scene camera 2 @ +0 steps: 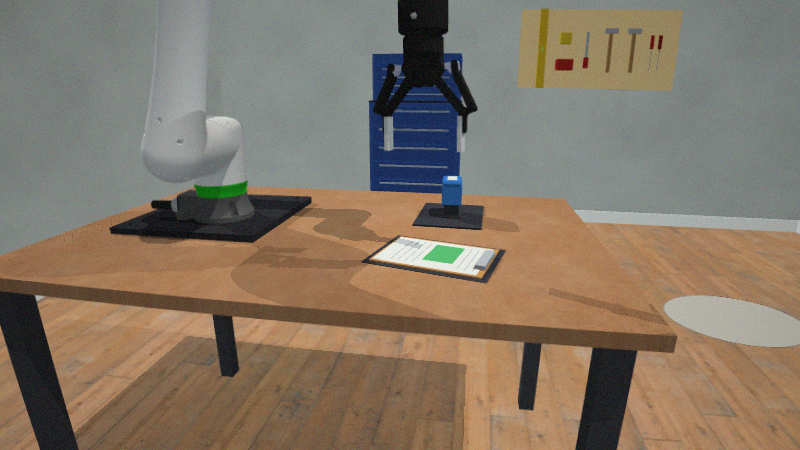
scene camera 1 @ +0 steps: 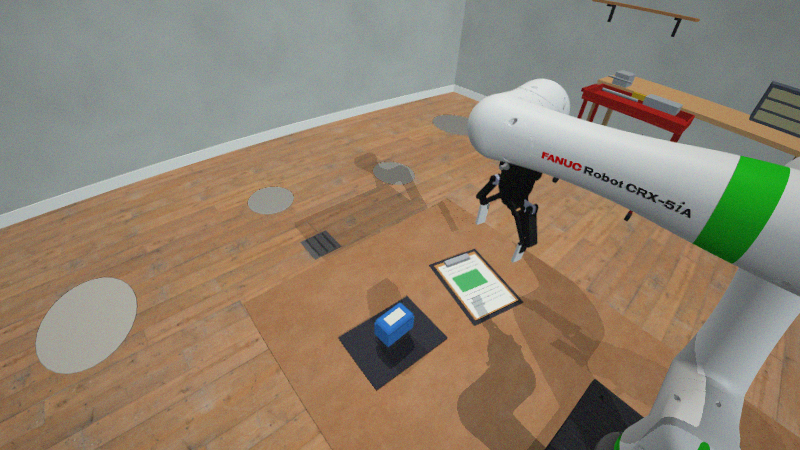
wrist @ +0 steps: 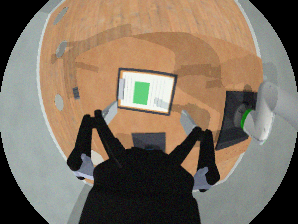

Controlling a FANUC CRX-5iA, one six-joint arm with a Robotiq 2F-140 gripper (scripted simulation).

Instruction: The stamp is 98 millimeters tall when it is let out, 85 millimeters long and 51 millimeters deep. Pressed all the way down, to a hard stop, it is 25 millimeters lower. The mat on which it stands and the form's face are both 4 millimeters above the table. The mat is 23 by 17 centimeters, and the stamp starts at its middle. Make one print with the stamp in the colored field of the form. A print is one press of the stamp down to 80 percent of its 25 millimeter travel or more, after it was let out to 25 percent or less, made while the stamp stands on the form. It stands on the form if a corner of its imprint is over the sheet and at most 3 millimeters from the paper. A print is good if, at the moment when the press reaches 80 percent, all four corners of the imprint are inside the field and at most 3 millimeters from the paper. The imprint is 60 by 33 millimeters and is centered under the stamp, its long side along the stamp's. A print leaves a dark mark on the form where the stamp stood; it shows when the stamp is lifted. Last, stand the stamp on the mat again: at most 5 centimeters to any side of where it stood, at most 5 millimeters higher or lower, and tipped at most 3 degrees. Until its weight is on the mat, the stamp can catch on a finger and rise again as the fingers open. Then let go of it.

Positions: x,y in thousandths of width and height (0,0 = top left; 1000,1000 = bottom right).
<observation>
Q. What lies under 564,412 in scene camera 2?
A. A blue stamp.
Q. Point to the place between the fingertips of my gripper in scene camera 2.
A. At 529,334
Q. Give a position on a mat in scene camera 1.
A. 474,817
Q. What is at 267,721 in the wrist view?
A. My gripper.
</observation>
